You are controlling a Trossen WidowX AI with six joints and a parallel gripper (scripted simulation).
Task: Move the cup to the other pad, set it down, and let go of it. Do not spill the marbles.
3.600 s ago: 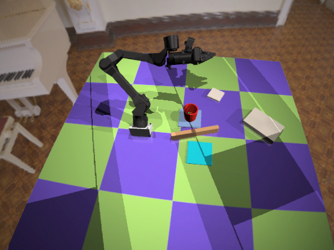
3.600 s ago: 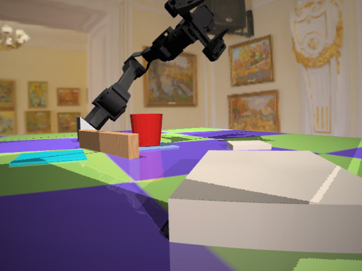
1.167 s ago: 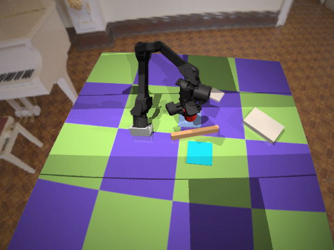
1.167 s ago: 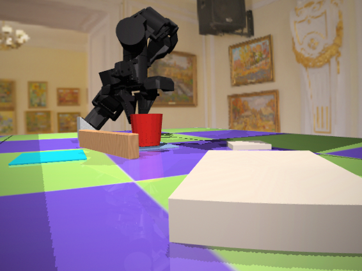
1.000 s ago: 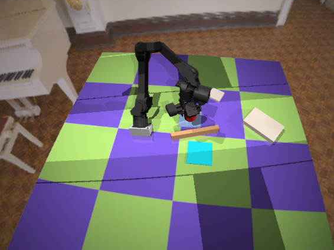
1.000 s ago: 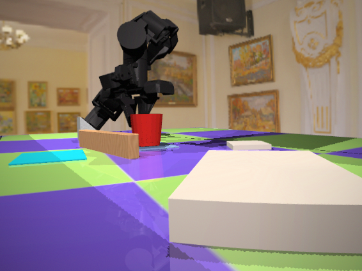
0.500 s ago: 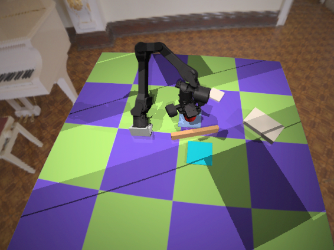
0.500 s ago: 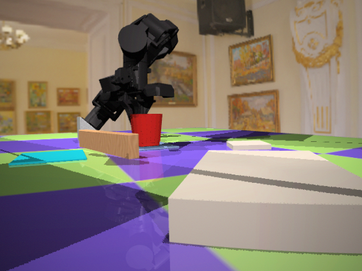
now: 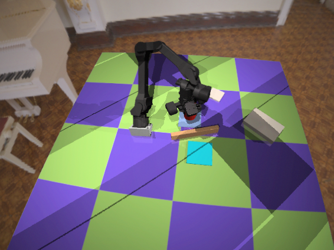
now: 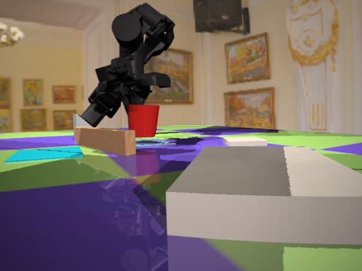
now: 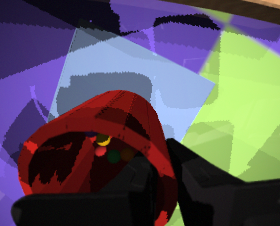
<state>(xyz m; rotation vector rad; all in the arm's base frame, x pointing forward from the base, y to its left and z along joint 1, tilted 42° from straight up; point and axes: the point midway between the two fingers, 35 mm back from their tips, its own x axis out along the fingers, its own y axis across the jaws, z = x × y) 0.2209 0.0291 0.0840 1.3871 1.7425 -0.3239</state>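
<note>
Right now my gripper tip is 80 mm short of the cyan pad, 190 mm to the left of it and 60 mm above it. Round my gripper tip: light blue pad 30 mm ahead, 10 mm to the left, 60 mm below; red cup 30 mm ahead, 10 mm to the left; wooden bar 50 mm ahead, 90 mm to the right, 40 mm below.
</note>
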